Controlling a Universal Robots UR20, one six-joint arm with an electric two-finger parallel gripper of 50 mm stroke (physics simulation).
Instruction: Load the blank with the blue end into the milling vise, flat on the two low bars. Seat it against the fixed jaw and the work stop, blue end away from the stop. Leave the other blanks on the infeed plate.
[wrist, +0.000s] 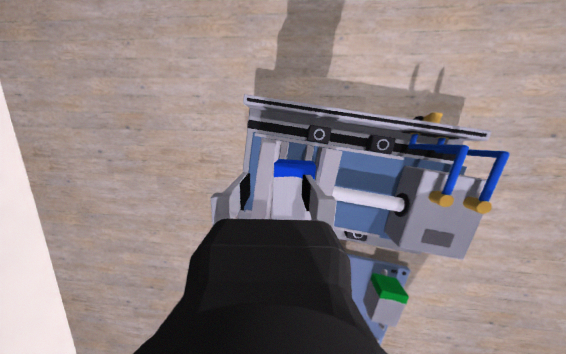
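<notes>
The blank with the blue end (295, 169) lies in the milling vise (369, 167), between the left, fixed jaw (264, 177) and the right, moving jaw (329, 167). Its blue end points to the slotted back rail, and its left side appears to lie along the fixed jaw. My gripper (276, 184) is open, above the vise; one fingertip is left of the fixed jaw, the other overlaps the blank's right edge in view. The blank's near end, the work stop and most of the low bars are hidden. A green-ended blank (389, 297) is on the infeed plate (361, 272).
A white screw rod (367, 198) joins the moving jaw to a grey block (437, 220) at the right. Blue bent tubes (456, 170) with yellow ends rise over this block. The back rail (350, 116) stands along the vise's far side. A white surface (25, 250) is at the left.
</notes>
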